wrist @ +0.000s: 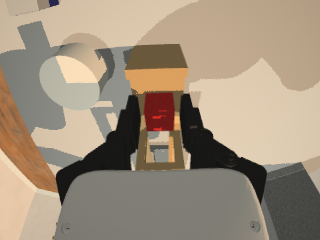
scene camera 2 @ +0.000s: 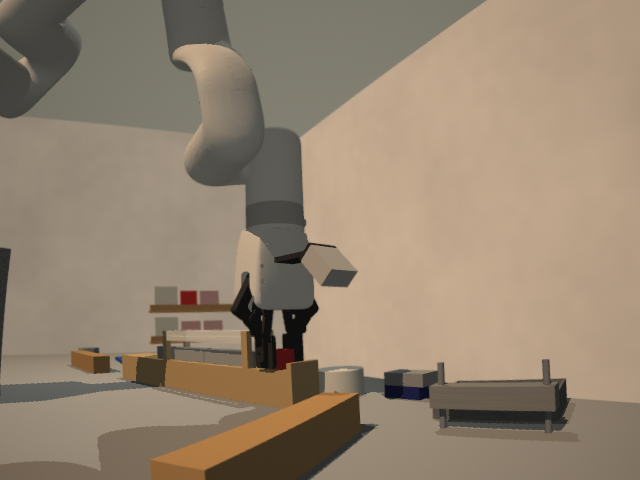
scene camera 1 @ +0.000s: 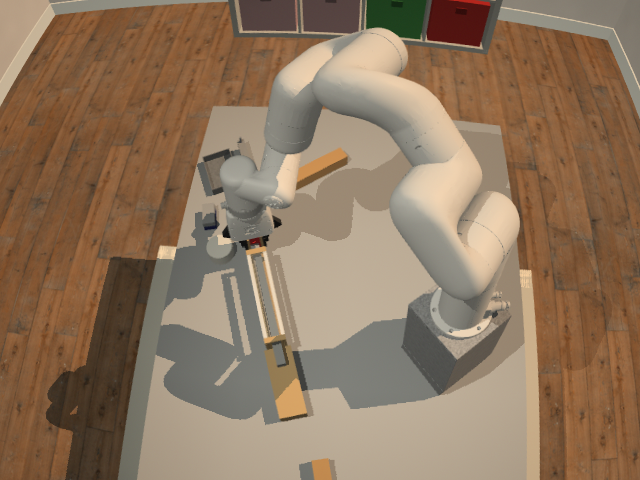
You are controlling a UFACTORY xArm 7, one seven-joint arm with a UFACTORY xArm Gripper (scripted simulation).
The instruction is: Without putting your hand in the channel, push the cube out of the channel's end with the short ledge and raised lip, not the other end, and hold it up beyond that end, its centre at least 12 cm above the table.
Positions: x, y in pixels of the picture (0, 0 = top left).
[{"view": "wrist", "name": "gripper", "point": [159, 106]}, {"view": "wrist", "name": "red cube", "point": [159, 111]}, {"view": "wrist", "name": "wooden channel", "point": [160, 68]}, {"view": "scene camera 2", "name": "gripper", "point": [280, 366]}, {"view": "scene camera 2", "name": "blue-and-grey box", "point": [403, 384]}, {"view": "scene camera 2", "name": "dark tray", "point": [485, 415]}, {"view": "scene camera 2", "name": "wooden channel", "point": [299, 381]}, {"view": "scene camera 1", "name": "gripper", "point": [255, 243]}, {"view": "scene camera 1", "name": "wooden channel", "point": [287, 391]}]
